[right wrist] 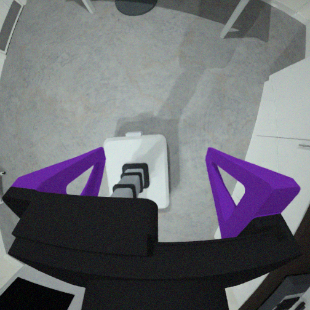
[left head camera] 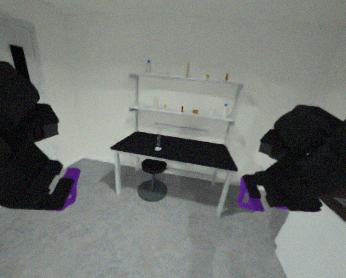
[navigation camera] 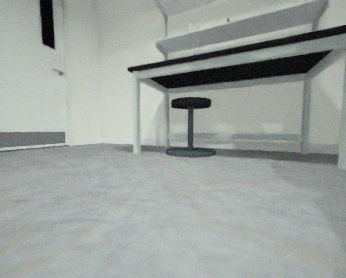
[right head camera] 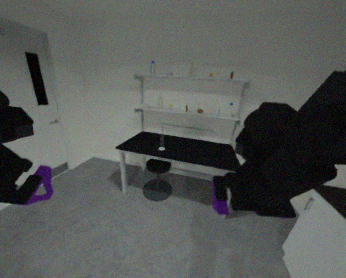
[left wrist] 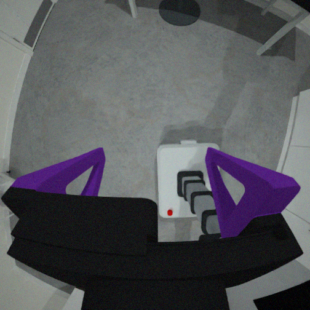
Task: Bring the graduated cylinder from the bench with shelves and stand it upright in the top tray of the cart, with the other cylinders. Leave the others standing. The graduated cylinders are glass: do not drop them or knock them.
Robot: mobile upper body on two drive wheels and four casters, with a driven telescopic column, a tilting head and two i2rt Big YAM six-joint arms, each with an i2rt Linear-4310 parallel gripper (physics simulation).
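Frame: origin at the left arm's base, x ahead, y left, z up, level; centimetres.
Seen in the pictures: left gripper, fingertip midpoint: (left head camera: 48, 198) (right head camera: 27, 193); right gripper, fingertip midpoint: (left head camera: 256, 204) (right head camera: 233, 207).
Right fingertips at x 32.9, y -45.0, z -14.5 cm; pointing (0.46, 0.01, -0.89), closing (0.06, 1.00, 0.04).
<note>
A point is followed by its place in that frame.
A graduated cylinder (left head camera: 159, 142) {x 169.8, y -32.0, z -54.6 cm} (right head camera: 162, 141) {x 169.9, y -31.2, z -53.3 cm}, thin and see-through on a pale foot, stands upright on the black top of the bench with shelves (left head camera: 200, 150) (right head camera: 200, 150) (navigation camera: 240, 51), near its front edge, left of the middle. My left gripper (left wrist: 154, 152) is open and empty; its purple fingers also show at the left of both head views. My right gripper (right wrist: 155, 152) is open and empty, at the right of both head views. Both are far from the cylinder, on the near side of the bench. The cart with its trays does not show in these views.
A stool (left head camera: 154, 166) (right head camera: 158, 166) (navigation camera: 191, 103) stands at the bench's front, left of the middle. Bottles and small jars stand on the two shelves (left head camera: 185, 77) {x 201.4, y -62.6, z 27.9 cm} (right head camera: 187, 114). A door (right head camera: 30, 125) (navigation camera: 30, 75) {x 196.9, y 143.8, z -61.6 cm} is at the left. White cabinets (left head camera: 305, 245) {x 61.3, y -143.2, z -94.0 cm} (right wrist: 287, 110) stand at the right.
</note>
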